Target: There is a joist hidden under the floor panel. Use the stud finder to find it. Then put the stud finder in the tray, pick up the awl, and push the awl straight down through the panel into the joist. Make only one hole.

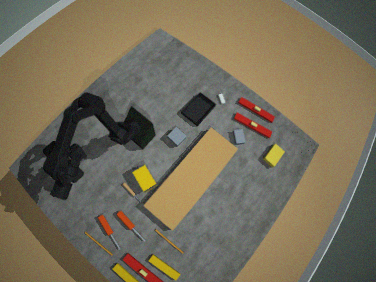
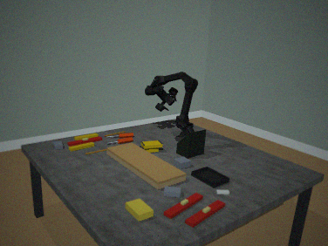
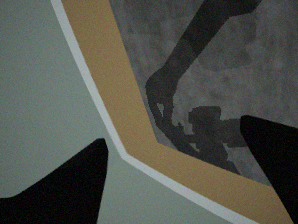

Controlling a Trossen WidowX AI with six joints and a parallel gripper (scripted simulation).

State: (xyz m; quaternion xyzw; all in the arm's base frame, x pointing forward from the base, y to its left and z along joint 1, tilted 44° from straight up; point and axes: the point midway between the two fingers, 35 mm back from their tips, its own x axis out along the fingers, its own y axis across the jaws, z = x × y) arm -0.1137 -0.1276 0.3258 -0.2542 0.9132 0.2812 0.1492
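My gripper tip is now 31 cm short of the yellow stud finder, 21 cm above it and 15 cm to the right of it. From my gripper tip the other things lie so: black tray (61 cm to the left, 35 cm ahead, 21 cm below); small white piece (75 cm to the left, 43 cm ahead, 21 cm below); awl (32 cm ahead, 21 cm below, 5 cm to the left).
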